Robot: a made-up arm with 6 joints.
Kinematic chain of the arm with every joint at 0, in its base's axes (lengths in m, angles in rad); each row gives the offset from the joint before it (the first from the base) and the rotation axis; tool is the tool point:
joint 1: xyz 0 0 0.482 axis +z
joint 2: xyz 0 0 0 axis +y
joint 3: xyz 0 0 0.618 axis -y
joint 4: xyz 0 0 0 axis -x
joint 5: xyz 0.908 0 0 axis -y
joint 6: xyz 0 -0.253 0 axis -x
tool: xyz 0 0 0
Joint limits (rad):
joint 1: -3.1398..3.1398
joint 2: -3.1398..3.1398
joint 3: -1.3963..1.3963
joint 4: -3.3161..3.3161
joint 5: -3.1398..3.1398
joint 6: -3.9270..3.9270
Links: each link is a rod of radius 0.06 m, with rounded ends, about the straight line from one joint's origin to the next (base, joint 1, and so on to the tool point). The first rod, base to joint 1, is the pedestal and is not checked.
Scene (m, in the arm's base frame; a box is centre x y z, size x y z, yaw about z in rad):
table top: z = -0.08
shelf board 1: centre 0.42 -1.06 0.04 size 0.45 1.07 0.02 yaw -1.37
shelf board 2: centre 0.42 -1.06 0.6 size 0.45 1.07 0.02 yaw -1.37
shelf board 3: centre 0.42 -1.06 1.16 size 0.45 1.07 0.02 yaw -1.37
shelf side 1: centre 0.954 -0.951 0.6 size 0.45 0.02 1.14 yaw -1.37
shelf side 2: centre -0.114 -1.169 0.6 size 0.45 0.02 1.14 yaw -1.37
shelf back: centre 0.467 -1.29 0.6 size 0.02 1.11 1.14 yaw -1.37
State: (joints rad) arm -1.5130 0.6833 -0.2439 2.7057 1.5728 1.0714
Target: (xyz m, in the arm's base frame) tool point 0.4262 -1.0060 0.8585
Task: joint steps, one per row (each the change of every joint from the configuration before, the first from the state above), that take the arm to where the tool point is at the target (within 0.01 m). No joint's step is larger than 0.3 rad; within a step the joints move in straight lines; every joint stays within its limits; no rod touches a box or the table.
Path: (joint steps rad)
1: -0.0443 -0.1899 -0.2744 0.0643 0.0000 0.0000
2: -0.0442 -0.1898 -0.2744 0.0644 0.0000 0.0000
3: 0.0657 -0.2269 0.0361 -0.0053 0.0000 0.0000
4: 0.0657 -0.2269 0.0361 -0.0053 0.0000 0.0000
5: 0.0657 -0.2270 0.0361 -0.0052 0.0000 0.0000
6: 0.0085 0.2240 0.2061 -0.0466 0.0000 0.0000
7: 0.0086 0.2239 0.2060 -0.0465 0.0000 0.0000
8: 0.0085 0.2239 0.2061 -0.0466 0.0000 0.0000

